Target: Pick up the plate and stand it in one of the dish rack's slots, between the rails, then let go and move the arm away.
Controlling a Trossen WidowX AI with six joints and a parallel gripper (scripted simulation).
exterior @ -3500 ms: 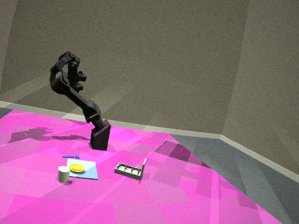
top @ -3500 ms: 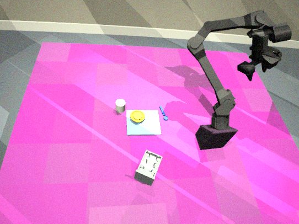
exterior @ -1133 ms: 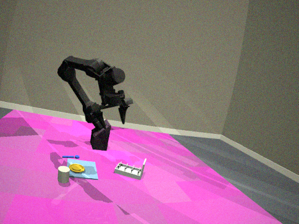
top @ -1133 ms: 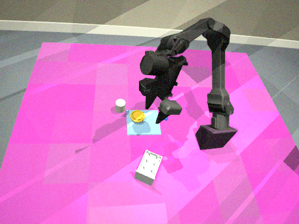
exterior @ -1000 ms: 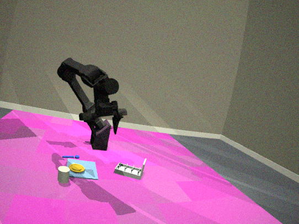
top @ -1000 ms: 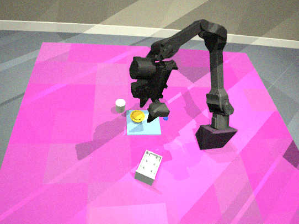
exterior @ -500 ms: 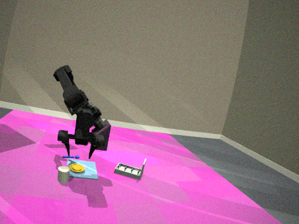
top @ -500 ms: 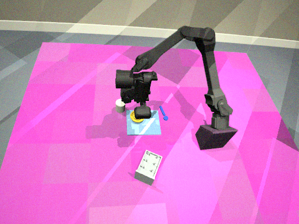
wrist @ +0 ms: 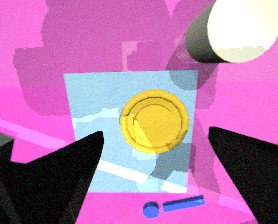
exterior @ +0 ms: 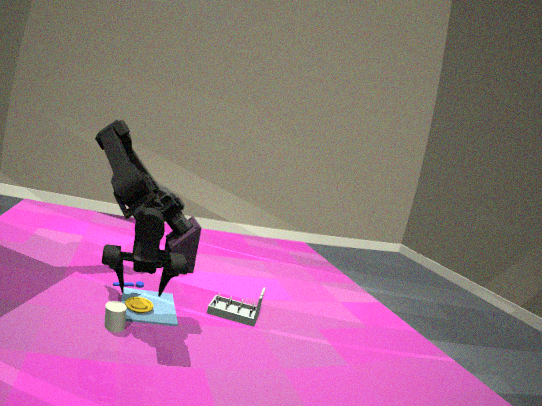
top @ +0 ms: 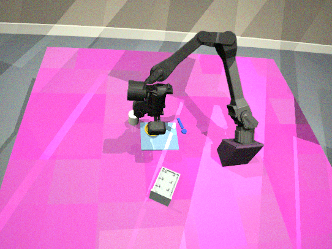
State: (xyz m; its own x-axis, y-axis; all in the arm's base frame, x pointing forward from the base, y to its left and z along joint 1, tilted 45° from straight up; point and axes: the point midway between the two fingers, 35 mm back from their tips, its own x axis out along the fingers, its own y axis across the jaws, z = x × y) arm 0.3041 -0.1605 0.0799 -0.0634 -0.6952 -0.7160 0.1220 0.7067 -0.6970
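Right now the yellow plate is 3 cm below my gripper tip. From my gripper tip the other things lie so: cup: 6 cm ahead, 6 cm to the right, 2 cm below; then light blue sheet: 3 cm behind, 3 cm to the left, 4 cm below; then blue spoon: 13 cm behind, 4 cm below.
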